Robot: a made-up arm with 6 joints. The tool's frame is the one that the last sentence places. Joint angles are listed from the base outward.
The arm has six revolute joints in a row. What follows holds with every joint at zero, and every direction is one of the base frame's.
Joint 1 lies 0.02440 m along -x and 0.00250 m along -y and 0.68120 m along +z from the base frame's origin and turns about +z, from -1.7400 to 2.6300 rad.
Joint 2 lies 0.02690 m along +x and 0.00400 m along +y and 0.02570 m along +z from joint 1 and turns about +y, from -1.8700 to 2.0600 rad.
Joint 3 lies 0.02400 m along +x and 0.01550 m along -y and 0.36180 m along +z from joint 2 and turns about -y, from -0.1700 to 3.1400 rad.
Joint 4 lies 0.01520 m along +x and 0.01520 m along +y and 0.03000 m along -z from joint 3 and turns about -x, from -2.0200 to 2.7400 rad.
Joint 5 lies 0.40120 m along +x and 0.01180 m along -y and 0.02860 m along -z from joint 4 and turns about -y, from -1.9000 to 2.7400 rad.
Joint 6 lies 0.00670 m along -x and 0.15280 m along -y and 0.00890 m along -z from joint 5 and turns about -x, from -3.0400 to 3.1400 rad.
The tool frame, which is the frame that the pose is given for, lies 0.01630 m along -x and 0.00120 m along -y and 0.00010 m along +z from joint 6; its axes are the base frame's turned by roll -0.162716, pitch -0.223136 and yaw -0.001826 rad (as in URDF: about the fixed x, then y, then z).
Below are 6 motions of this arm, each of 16 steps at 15 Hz.
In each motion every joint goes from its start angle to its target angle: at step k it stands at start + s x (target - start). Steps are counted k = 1, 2, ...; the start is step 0. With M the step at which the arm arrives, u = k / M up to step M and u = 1 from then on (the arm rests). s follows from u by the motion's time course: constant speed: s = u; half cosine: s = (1 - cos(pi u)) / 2; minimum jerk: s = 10 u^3 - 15 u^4 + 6 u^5.
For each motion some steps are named. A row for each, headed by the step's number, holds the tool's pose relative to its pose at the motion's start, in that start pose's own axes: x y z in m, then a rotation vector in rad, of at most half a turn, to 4 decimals.
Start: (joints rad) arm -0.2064 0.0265 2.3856 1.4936 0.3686 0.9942
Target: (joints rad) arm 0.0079 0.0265 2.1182 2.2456 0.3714 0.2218
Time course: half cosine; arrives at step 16
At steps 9, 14, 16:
9: 0.0421 0.0014 0.0559 0.2428 -0.1854 0.1695
14: 0.0700 0.0027 0.1032 0.3973 -0.2816 0.2836
16: 0.0728 0.0027 0.1087 0.4134 -0.2909 0.2959

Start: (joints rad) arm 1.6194 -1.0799 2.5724 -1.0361 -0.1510 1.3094
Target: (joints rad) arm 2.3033 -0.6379 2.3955 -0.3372 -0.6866 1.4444
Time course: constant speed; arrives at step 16
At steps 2, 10, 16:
2: -0.0571 -0.0510 -0.0464 -0.1160 0.1268 0.0598
10: -0.3296 -0.2219 -0.1368 -0.4006 0.7143 0.3312
16: -0.5435 -0.2886 -0.1199 -0.3959 1.1869 0.5560

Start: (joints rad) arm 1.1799 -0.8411 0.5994 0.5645 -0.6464 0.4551
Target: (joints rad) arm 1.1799 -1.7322 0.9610 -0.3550 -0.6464 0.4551
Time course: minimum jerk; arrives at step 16
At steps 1, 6, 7, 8, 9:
1: -0.0011 -0.0009 0.0001 0.0022 -0.0018 -0.0019
6: -0.1444 -0.0911 0.0057 0.2580 -0.2644 -0.2141
7: -0.2055 -0.1171 0.0057 0.3466 -0.3871 -0.2893
8: -0.2723 -0.1386 0.0044 0.4312 -0.5281 -0.3631
9: -0.3409 -0.1539 0.0020 0.5043 -0.6790 -0.4298

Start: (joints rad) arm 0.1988 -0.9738 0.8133 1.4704 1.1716 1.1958
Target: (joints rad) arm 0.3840 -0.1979 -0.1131 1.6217 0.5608 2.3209
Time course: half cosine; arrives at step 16
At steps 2, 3, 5, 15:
2: 0.0060 0.0219 0.0306 0.0246 -0.0175 0.0304
3: 0.0132 0.0459 0.0692 0.0535 -0.0428 0.0654
5: 0.0338 0.1011 0.1915 0.1340 -0.1425 0.1546
15: 0.1062 -0.0546 0.8359 0.3547 -1.0178 -0.0766

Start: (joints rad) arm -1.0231 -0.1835 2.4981 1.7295 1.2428 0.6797
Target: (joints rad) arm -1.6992 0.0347 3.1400 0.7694 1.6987 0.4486
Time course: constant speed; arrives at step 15
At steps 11, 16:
11: 0.0664 -0.1146 0.0077 -0.1806 -0.2296 -0.9874
16: 0.0965 -0.1473 0.0211 -0.2122 -0.3791 -1.3744

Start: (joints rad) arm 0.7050 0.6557 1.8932 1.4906 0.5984 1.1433
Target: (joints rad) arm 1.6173 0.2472 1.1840 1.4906 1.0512 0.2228
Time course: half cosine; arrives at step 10
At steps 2, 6, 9, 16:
2: 0.0236 -0.0108 0.0023 0.1521 0.0061 -0.1099
6: 0.1346 -0.1060 -0.0110 0.9812 -0.0610 -0.8145
9: 0.1696 -0.1752 -0.0390 1.3779 -0.2062 -1.2690
16: 0.1713 -0.1806 -0.0416 1.4045 -0.2215 -1.3051

